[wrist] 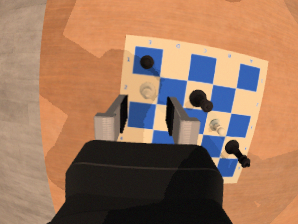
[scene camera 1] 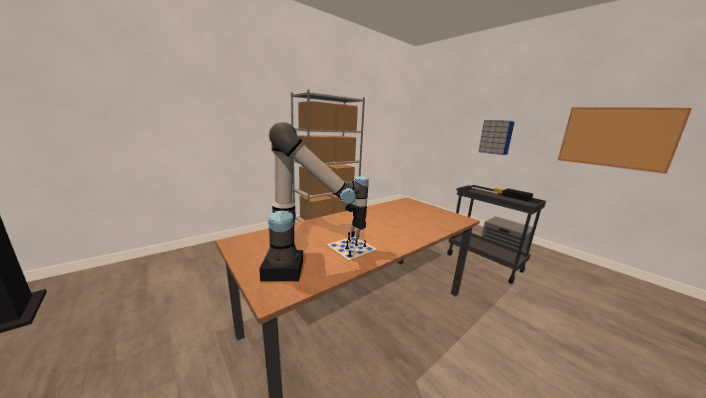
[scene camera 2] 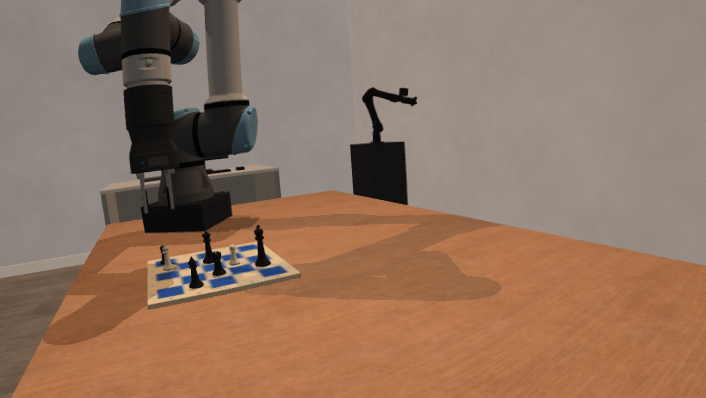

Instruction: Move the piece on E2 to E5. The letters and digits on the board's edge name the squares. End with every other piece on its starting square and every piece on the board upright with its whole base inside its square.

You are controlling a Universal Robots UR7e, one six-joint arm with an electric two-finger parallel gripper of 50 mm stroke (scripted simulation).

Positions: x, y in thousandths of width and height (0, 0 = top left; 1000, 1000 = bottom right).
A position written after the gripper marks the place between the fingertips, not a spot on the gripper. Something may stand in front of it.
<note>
In view: the gripper (scene camera 2: 226, 529).
The gripper also shows in the wrist view (wrist: 492, 480).
</note>
